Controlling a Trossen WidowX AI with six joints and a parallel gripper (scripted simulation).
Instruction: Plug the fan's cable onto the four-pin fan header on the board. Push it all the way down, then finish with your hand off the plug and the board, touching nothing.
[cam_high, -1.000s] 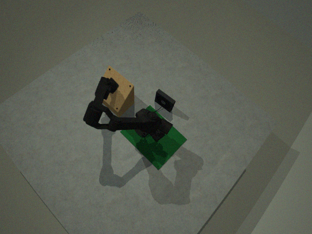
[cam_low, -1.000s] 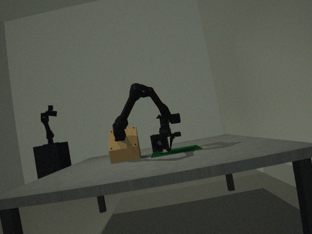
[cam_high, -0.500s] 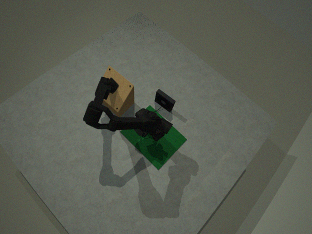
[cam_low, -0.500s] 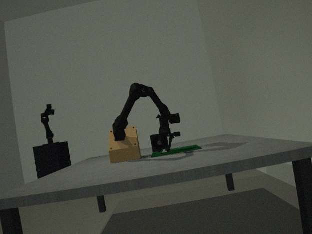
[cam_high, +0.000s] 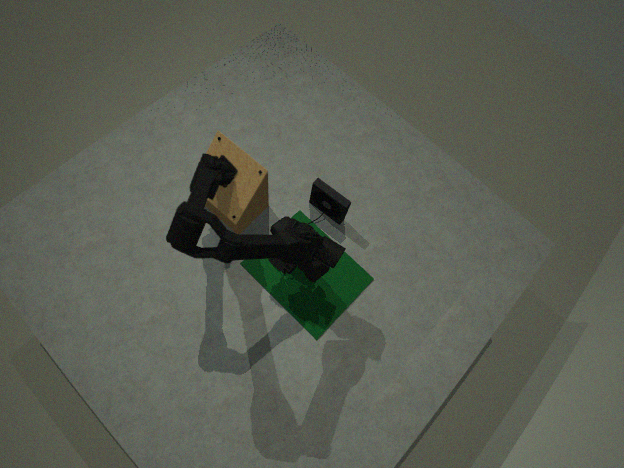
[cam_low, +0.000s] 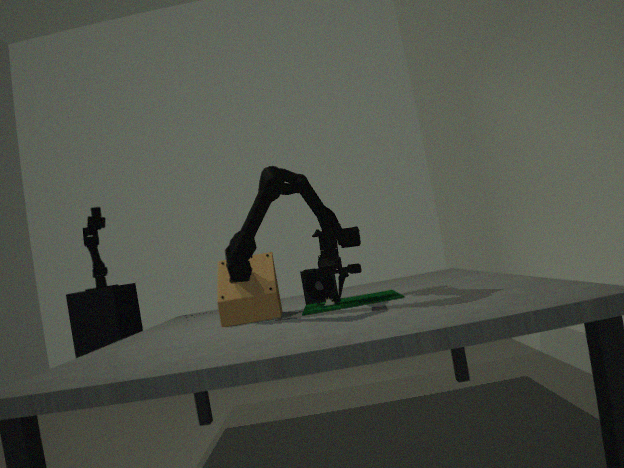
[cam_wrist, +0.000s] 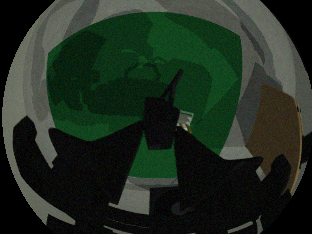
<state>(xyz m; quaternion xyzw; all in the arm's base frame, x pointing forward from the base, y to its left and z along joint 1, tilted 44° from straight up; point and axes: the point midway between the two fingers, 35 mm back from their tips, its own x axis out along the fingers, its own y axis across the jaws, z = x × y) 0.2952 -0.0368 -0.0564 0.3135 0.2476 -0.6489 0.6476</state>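
The dark plug lies 10 mm to the right of my gripper tip and 10 mm above it. The rest, counted from my gripper tip: black fan 170 mm to the left, 50 mm behind, 40 mm above; then green board 50 mm ahead, 30 mm below.
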